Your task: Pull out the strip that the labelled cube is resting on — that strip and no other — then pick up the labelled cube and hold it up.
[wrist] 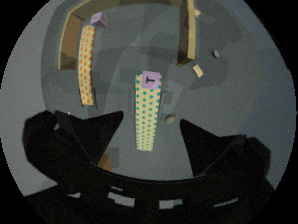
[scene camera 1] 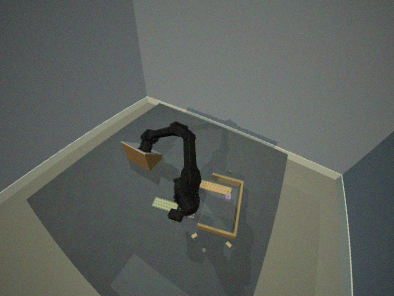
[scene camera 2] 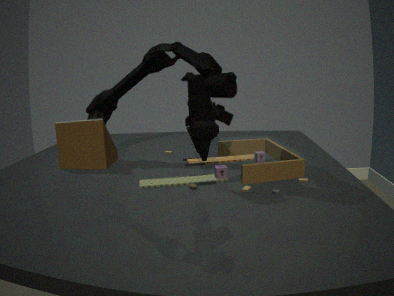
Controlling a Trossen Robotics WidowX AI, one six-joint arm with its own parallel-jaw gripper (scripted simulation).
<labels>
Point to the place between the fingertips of my gripper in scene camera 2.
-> At 201, 156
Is my gripper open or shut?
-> Open.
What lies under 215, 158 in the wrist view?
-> My gripper.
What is my gripper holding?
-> Nothing.
</labels>
